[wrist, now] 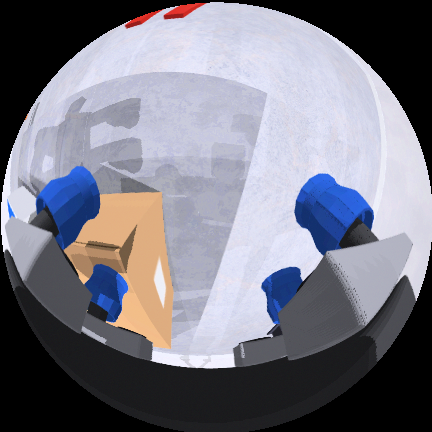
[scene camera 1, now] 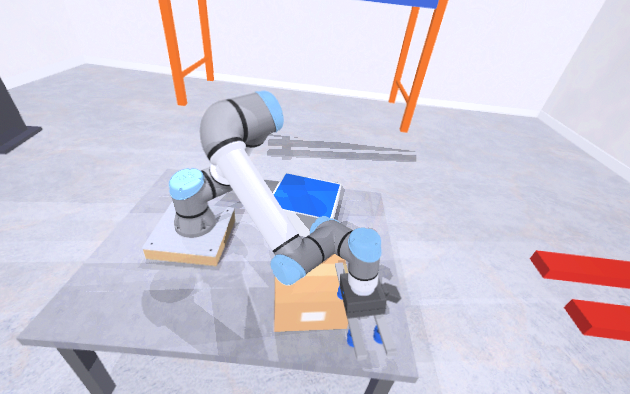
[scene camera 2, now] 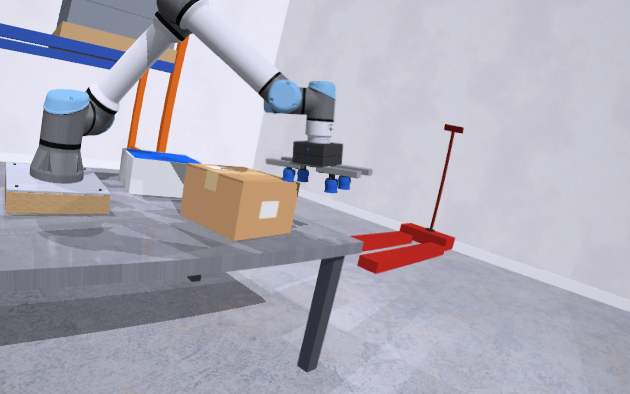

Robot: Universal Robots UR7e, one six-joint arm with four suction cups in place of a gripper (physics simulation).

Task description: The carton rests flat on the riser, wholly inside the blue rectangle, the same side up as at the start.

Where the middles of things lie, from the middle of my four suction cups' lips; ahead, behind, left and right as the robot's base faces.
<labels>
Now: the brown carton (scene camera 2: 239, 203) 160 mm to the left of my suction cup, 120 mm behind it and 90 mm below it. Also, from my suction cup: riser (scene camera 2: 142, 172) (610 mm to the left, 110 mm below, 110 mm behind).
</labels>
